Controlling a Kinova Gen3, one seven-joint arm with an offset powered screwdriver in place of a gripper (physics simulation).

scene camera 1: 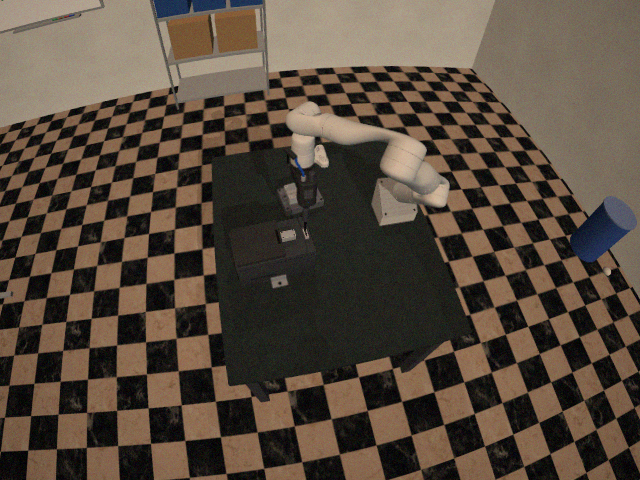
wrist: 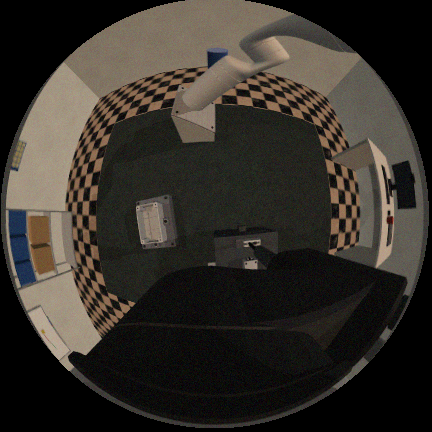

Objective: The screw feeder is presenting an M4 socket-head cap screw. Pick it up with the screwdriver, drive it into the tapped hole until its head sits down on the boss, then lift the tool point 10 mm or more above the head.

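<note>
The screwdriver point(scene camera 1: 306, 192) points straight down, and its thin bit point(scene camera 1: 305, 226) point(wrist: 253, 246) ends at the light pick-up plate point(scene camera 1: 307, 235) point(wrist: 257, 243) on the dark screw feeder point(scene camera 1: 258, 249) point(wrist: 226, 254). The tip is at or just above the plate; contact cannot be made out. The M4 screw is too small to tell apart from the tip and plate. A pale open housing point(scene camera 1: 289, 192) point(wrist: 154, 223) sits on a grey base point(scene camera 1: 297, 209) point(wrist: 170, 234), behind the feeder in the scene view and left of it in the wrist view. The tapped hole cannot be singled out.
A white block point(scene camera 1: 287, 235) point(wrist: 250, 263) sits on the feeder beside the bit. A small plate with a dark hole point(scene camera 1: 279, 281) lies by the feeder's near side. The arm's pale pedestal point(scene camera 1: 393, 209) point(wrist: 198, 134) stands on the dark table point(scene camera 1: 361, 289) point(wrist: 260, 165).
</note>
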